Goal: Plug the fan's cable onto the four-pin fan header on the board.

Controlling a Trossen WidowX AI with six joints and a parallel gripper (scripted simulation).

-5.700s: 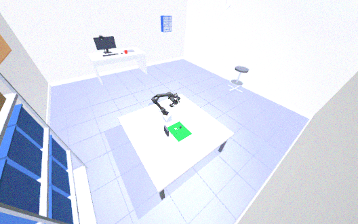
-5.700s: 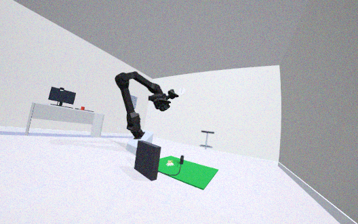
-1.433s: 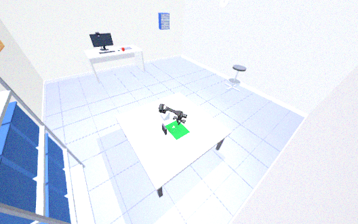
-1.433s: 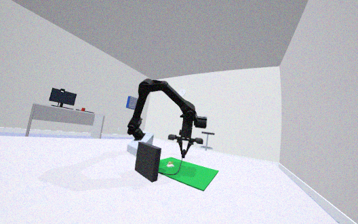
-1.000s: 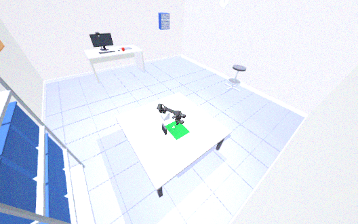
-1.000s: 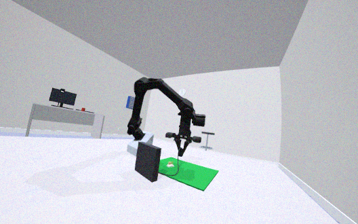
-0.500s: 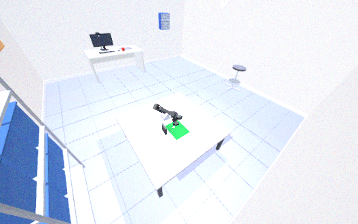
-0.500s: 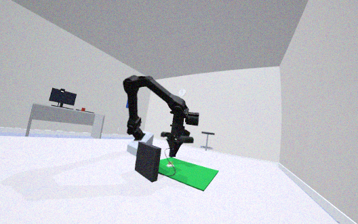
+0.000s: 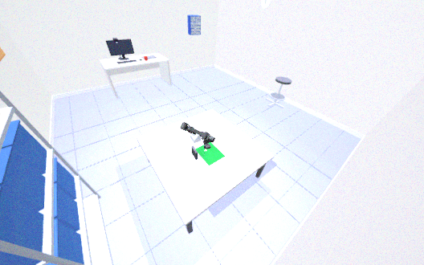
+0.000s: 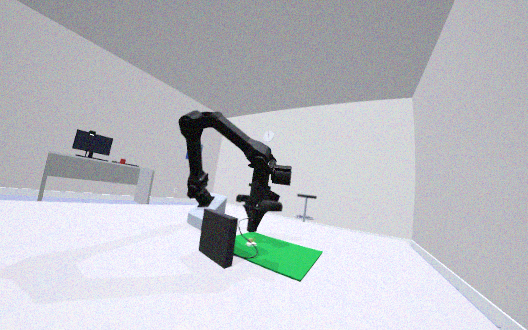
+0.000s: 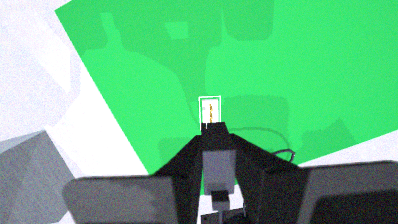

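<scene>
The fan header is 60 mm below my gripper tip. The rest, counted from my gripper tip: dark grey fan plug 10 mm to the right, 10 mm above; then dark fan 20 mm behind, 150 mm to the right; then green board 60 mm ahead, 10 mm to the left, 80 mm below.
</scene>
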